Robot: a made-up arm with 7 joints. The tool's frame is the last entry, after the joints. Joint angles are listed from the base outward.
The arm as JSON. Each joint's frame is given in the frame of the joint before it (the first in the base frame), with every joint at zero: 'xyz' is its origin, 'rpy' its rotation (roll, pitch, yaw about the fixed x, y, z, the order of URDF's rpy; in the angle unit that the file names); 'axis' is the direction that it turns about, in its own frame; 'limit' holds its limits. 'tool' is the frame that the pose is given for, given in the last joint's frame.
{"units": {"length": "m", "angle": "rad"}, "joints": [
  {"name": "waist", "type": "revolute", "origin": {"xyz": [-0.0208, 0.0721, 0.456], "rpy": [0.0, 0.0, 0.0]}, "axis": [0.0, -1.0, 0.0], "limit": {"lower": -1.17, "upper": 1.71}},
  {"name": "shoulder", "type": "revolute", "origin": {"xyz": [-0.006, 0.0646, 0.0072], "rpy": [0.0, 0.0, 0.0]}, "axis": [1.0, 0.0, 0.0], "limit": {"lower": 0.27, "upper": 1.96}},
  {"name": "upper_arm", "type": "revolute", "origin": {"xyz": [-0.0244, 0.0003, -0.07], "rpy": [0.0, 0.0, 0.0]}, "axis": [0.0, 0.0, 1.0], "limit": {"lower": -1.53, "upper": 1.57}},
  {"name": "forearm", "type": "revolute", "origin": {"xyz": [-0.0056, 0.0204, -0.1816], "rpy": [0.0, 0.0, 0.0]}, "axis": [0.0, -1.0, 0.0], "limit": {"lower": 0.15, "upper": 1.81}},
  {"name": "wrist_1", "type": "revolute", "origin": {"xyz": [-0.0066, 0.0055, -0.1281], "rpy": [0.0, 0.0, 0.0]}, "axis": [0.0, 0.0, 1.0], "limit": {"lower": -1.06, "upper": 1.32}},
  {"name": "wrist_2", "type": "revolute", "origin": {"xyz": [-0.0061, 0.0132, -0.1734], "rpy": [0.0, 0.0, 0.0]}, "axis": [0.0, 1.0, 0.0], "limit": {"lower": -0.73, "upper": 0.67}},
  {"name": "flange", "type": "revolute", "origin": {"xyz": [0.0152, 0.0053, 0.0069], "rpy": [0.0, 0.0, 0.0]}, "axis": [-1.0, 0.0, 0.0], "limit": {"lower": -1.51, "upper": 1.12}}
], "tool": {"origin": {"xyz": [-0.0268, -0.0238, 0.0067], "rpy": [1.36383, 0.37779, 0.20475]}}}
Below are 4 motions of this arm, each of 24 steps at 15 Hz.
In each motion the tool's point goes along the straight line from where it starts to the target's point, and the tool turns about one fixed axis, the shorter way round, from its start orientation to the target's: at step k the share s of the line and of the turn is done. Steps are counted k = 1, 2, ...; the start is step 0. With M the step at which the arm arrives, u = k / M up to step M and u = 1 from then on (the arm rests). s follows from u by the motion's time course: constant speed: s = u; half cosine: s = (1 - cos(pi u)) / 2; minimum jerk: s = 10 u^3 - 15 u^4 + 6 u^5.
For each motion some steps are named. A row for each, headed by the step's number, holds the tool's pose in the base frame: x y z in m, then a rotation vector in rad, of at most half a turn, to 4 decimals.
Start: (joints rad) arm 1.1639 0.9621 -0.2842 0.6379 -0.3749 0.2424 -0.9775
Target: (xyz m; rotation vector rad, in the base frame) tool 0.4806 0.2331 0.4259 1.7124 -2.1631 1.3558
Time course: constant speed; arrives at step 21
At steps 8, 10, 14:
8: 0.3707 0.4298 0.4458 -2.1944 1.0986 -1.6184
10: 0.3876 0.3995 0.4427 -2.1584 1.2816 -1.6062
14: 0.4214 0.3390 0.4366 -2.0580 1.6451 -1.5615

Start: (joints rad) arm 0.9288 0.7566 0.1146 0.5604 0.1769 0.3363 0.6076
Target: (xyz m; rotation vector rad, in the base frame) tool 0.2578 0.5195 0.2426 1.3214 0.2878 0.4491
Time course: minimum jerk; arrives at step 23
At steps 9, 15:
9: 0.2815 0.5088 0.3087 1.2043 -0.3156 0.7106
15: 0.2657 0.5160 0.2646 1.2920 0.0874 0.5403

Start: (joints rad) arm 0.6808 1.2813 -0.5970 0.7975 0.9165 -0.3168 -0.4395
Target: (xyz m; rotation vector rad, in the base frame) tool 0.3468 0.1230 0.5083 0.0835 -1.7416 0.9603
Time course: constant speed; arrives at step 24
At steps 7, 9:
7: 0.2664 0.4316 0.4077 1.3251 -1.1795 1.5045
9: 0.2759 0.3953 0.4196 1.1826 -1.2731 1.4572

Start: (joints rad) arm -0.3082 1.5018 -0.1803 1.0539 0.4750 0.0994 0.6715
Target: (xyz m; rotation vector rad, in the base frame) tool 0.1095 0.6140 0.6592 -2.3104 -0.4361 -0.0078
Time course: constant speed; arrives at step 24
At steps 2, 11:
2: 0.1468 0.5464 0.3866 1.8853 -0.2919 -0.3969
11: 0.1315 0.5740 0.4981 2.7370 -0.0023 -0.3138

